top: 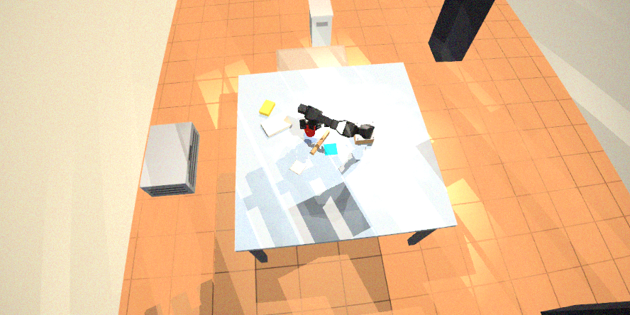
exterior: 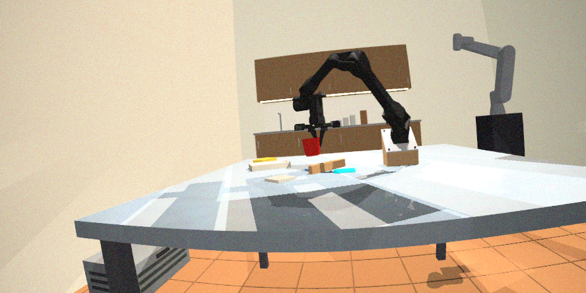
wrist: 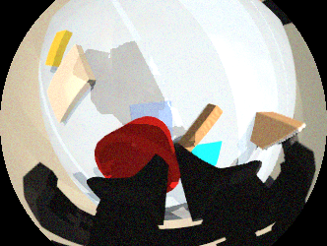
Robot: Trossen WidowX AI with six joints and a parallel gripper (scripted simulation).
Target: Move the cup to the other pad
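The cyan pad lies 10 cm to the left of my gripper tip, 10 cm below it and 10 cm behind it. Round my gripper tip: wooden stick: 8 cm below, 5 cm to the left, 3 cm behind; red cup: 3 cm ahead; small tan piece: 21 cm to the left, 13 cm ahead, 9 cm below.
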